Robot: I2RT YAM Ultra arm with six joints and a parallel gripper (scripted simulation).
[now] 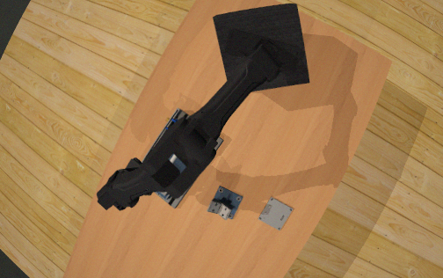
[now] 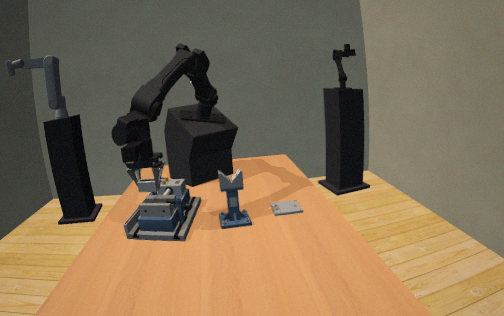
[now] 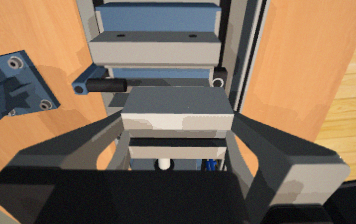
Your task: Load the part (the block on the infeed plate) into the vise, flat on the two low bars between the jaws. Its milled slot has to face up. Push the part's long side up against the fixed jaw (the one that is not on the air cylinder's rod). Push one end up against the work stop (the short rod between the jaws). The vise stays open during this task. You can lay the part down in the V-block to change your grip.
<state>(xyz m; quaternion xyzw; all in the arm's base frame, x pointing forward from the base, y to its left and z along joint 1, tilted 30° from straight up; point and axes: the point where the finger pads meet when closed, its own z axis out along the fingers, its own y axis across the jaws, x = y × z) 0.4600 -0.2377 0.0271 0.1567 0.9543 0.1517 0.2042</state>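
Right now my hand is 30 mm past the moving jaw, 30 mm to the right of it and 60 mm above it. Also, from my hand: black rod 20 mm ahead, 60 mm to the left, 50 mm below; part 10 mm above; fixed jaw 30 mm ahead, 10 mm to the left, 60 mm below.
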